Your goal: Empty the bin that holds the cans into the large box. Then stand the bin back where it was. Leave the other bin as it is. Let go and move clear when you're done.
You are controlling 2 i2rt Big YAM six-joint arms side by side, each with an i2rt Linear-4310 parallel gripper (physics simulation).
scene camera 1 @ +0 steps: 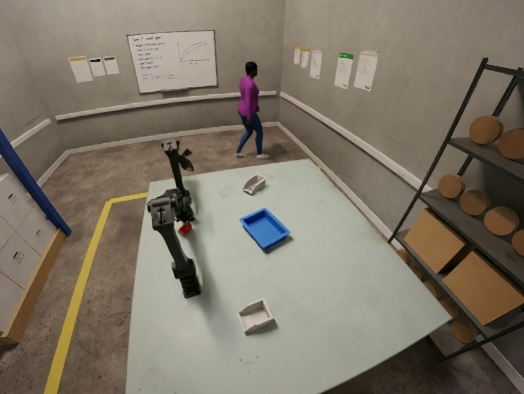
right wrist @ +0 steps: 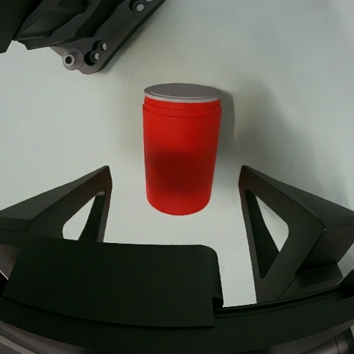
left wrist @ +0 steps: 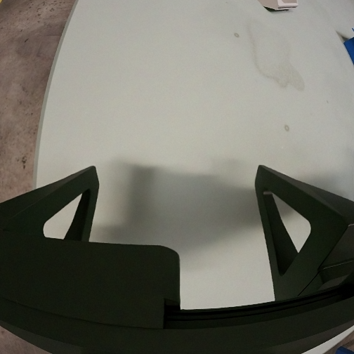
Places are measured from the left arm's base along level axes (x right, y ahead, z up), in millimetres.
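Pixels of known places: left gripper, fingertip midpoint: [scene camera 1: 193, 169]; right gripper, fingertip midpoint: [scene camera 1: 183, 224]; right arm's base, link origin: [scene camera 1: 190, 286].
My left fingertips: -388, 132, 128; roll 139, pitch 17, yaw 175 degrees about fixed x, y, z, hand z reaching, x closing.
Observation:
Ahead of a thing's pixels: the offset from my left fingertips to its top centre, as dx, dy, dz. Level surfaces: height alone.
A red can {+532, -167, -75} [scene camera 1: 185, 229] [right wrist: 181, 155] with a grey lid lies on its side on the table, close to the arms. My right gripper [scene camera 1: 188, 223] [right wrist: 175, 174] is open above it; in the right wrist view its fingers stand apart on either side of the can's lower part. My left gripper [scene camera 1: 186, 160] [left wrist: 176, 174] is open and empty, high at the upper left. The large blue box {+731, +303, -65} [scene camera 1: 265, 229] [left wrist: 350, 49] stands mid-table and looks empty. One pale bin {+269, +428, -52} [scene camera 1: 258, 187] [left wrist: 286, 4] stands above it; its contents are too small to tell. The other pale bin {+1213, +35, -52} [scene camera 1: 256, 316] stands below and looks empty.
The table {dz -128} [scene camera 1: 350, 280] has its left edge beside both arms. A dark arm base [right wrist: 107, 50] stands close to the can's lid end. A shelf rack [scene camera 1: 440, 145] with boxes stands beyond the right edge. A person [scene camera 1: 248, 100] in a purple top is behind the table.

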